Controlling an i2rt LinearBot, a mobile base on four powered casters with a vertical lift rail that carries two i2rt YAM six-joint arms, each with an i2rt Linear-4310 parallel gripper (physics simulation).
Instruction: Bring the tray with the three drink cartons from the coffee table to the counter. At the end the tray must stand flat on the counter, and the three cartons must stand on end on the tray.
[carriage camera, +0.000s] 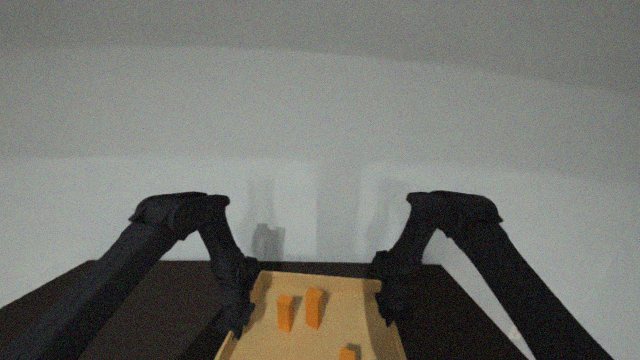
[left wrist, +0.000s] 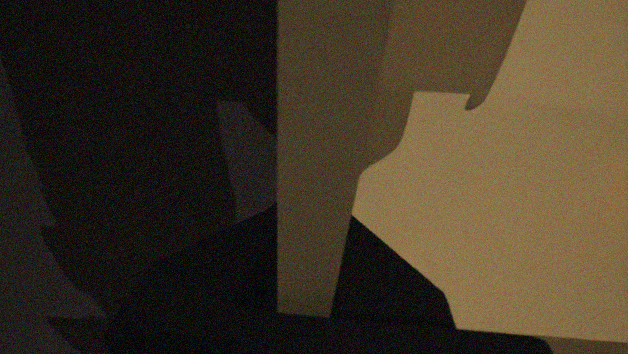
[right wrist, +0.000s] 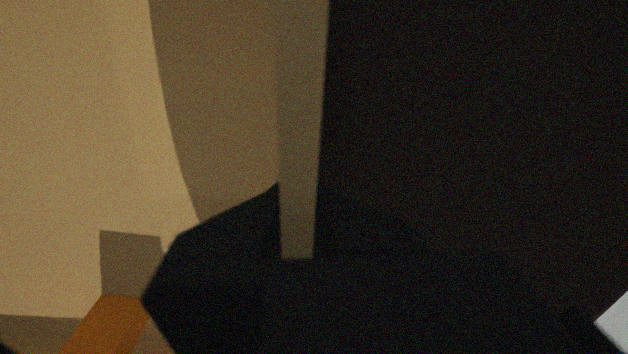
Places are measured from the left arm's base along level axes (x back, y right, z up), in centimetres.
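Pixels of known places: left gripper, between the fingertips: (carriage camera: 237, 337); right gripper, between the fingertips: (carriage camera: 388, 325).
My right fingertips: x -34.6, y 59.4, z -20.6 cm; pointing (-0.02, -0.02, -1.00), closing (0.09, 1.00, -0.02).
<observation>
Ahead of a thing's pixels: the offset from my right fingertips to its top centre. "spot": to the spot under its first point. Level surfaces: height alone.
A tan tray {spot: dx -0.3, dy -25.3, dz +0.8 cm} (carriage camera: 313, 322) lies between my two grippers over a dark brown counter top {dz -2.9 cm} (carriage camera: 147, 304). Three orange cartons stand on end on it: one {dx -1.1, dy -34.7, dz +9.8 cm} (carriage camera: 284, 312) left of centre, a taller one {dx -2.1, dy -25.3, dz +11.4 cm} (carriage camera: 313, 308) beside it, and one {dx +12.7, dy -16.8, dz +8.8 cm} (carriage camera: 346, 353) cut off at the bottom edge. My left gripper (carriage camera: 237, 320) is shut on the tray's left rim, which shows as a tan wall in the left wrist view (left wrist: 307, 198). My right gripper (carriage camera: 388, 313) is shut on the right rim, seen in the right wrist view (right wrist: 298, 175), where one carton {spot: dx +11.5, dy -16.4, dz +0.5 cm} (right wrist: 107, 323) also shows.
A plain white wall (carriage camera: 313, 134) stands right behind the counter's far edge. The dark top stretches to both sides of the tray, with its right edge (carriage camera: 483, 308) near my right arm.
</observation>
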